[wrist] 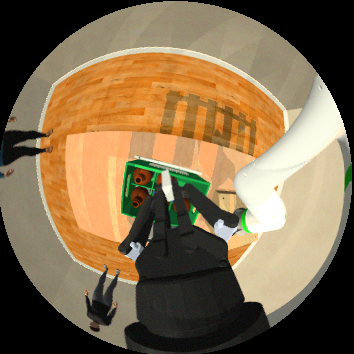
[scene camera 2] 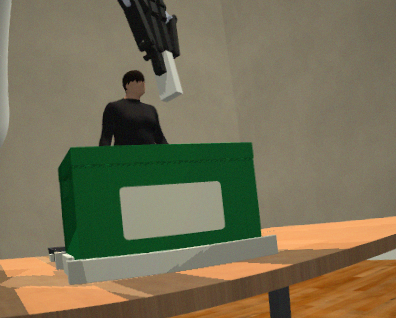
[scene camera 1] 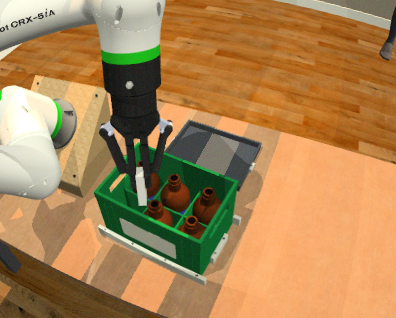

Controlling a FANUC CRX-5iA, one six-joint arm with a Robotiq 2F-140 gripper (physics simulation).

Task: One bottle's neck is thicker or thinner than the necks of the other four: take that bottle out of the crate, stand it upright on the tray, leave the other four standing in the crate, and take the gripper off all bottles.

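Frame: origin at the arm's base, x ahead, y left, z up, level; metres.
Seen in the pictures: gripper, between the fingertips: (wrist: 166, 175) (scene camera 2: 171, 96) (scene camera 1: 143, 200); arm's base, origin of its link: (wrist: 240, 221) (scene camera 1: 56, 124).
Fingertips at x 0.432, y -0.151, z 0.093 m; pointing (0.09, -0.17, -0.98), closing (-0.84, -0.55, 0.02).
Offsets run from my fingertips to a thing's middle. "pt": to the spot under its first point.
The green crate @[0.013 m back, 0.095 m left, 0.156 m down] (scene camera 1: 111, 215) (scene camera 2: 165, 167) (wrist: 124, 200) holds brown bottles upright. In scene camera 1 the back row has a left bottle @[0.105 m back, 0.139 m left, 0.158 m down] (scene camera 1: 152, 184) partly behind the fingers, a middle bottle @[0.015 m back, 0.138 m left, 0.158 m down] (scene camera 1: 175, 196) and a right bottle @[0.073 m ahead, 0.140 m left, 0.158 m down] (scene camera 1: 207, 207). The front row has a middle bottle @[0.014 m back, 0.051 m left, 0.158 m down] (scene camera 1: 159, 215) and a right bottle @[0.078 m ahead, 0.053 m left, 0.158 m down] (scene camera 1: 192, 230); the front left compartment shows no bottle. I cannot tell which neck differs. My gripper (scene camera 1: 141, 187) (scene camera 2: 169, 85) (wrist: 166, 175) is shut and empty, its white fingertips together above the crate's left part. The dark grey tray @[pt 0.037 m back, 0.407 m left, 0.238 m down] (scene camera 1: 215, 150) lies behind the crate and bears no bottle.
Light rails @[0.011 m back, 0.004 m right, 0.228 m down] (scene camera 1: 150, 254) (scene camera 2: 175, 264) stand along the crate's base. A wooden block (scene camera 1: 90, 145) with a white robot part (scene camera 1: 30, 140) stands left of the crate. People stand beyond the table in scene camera 2 and the wrist view.
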